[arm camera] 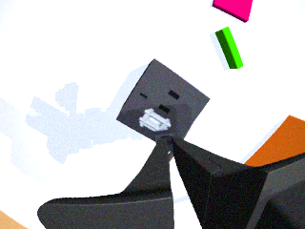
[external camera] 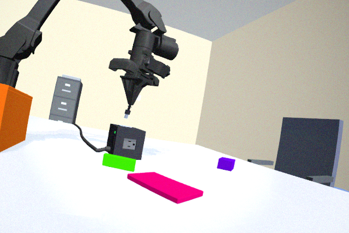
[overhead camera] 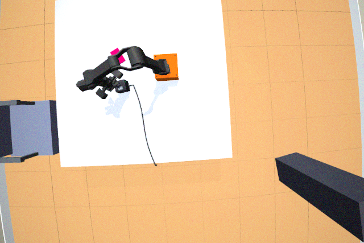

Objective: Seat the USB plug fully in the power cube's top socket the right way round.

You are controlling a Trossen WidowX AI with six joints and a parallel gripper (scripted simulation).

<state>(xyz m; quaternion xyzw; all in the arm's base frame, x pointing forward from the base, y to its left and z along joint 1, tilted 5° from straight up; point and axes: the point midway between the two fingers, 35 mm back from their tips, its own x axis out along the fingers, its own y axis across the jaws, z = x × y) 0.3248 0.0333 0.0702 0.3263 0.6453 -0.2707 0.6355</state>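
Now: the USB plug 20 mm below my gripper tip. The rest, counted from my gripper tip: flat pink slab: 240 mm to the right, 130 mm below; then green block: 50 mm behind, 140 mm to the right, 120 mm below; then USB socket: 10 mm to the left, 70 mm below.
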